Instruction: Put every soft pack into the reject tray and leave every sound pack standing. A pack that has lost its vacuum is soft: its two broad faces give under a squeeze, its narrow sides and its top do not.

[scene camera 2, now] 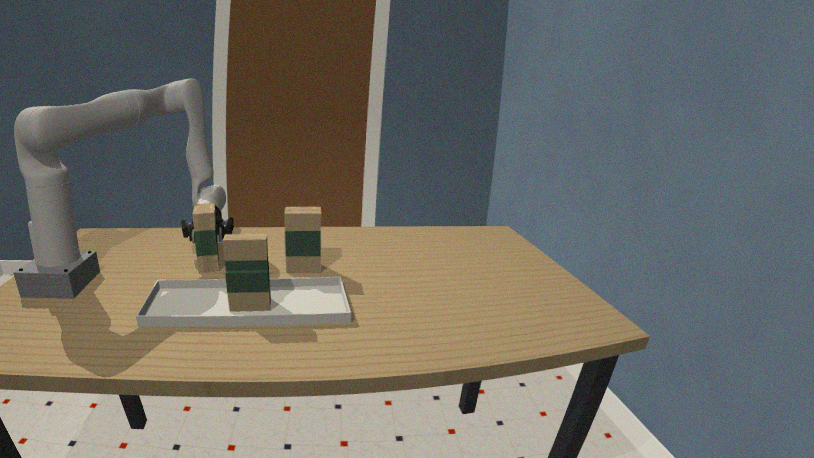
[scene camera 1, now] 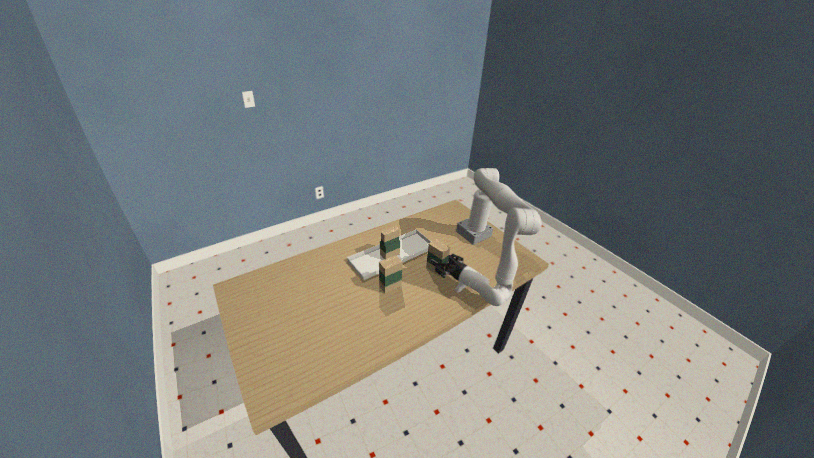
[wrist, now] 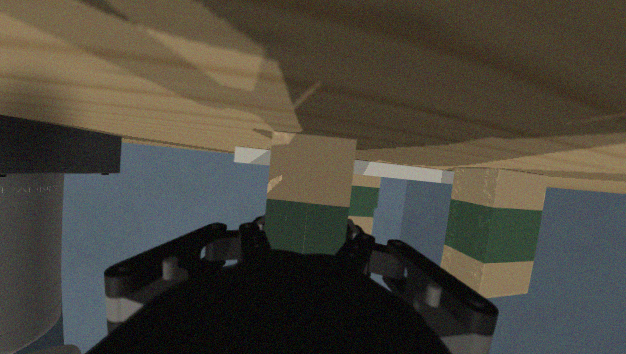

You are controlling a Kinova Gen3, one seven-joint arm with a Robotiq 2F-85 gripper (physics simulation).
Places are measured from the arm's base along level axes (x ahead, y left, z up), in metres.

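Pixels of known places: gripper, between the fingertips: [scene camera 2: 206, 238] [scene camera 1: 435, 256] [wrist: 308, 226]; arm's base, origin of its link: [scene camera 2: 60, 259] [scene camera 1: 476, 226] [wrist: 3, 169].
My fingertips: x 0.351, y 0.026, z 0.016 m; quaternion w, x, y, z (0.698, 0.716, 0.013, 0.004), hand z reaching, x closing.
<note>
Ahead of a thing's pixels: the offset from my fingertips to its middle. Level surfaces: height alone.
A tan pack with a green band {dx -0.002, dy +0.011, dz -0.001 m} [scene camera 1: 438, 248] [scene camera 2: 205, 242] [wrist: 312, 172] stands upright on the table beside the tray. My gripper [scene camera 1: 437, 266] [scene camera 2: 207, 229] [wrist: 308, 226] is open around it, one finger on each side, gripping nothing. In the wrist view the pack's lower part and band show; its top is hidden by the gripper. A second such pack {dx +0.222, dy -0.050, dz -0.001 m} [scene camera 1: 390, 274] [scene camera 2: 302, 242] [wrist: 492, 230] stands alone on the table. A third {dx +0.087, dy -0.205, dz +0.003 m} [scene camera 1: 389, 244] [scene camera 2: 247, 279] [wrist: 365, 200] stands upright inside the white reject tray [scene camera 1: 364, 268] [scene camera 2: 187, 321] [wrist: 400, 171], near its middle.
The wooden table {dz -0.071 m} [scene camera 1: 318, 319] [scene camera 2: 455, 319] carries the arm's grey base [scene camera 1: 474, 230] [scene camera 2: 51, 277] [wrist: 55, 150], near one end of the tray. The second pack stands to one side of my gripper. The tray lies behind the held-around pack as seen from the wrist.
</note>
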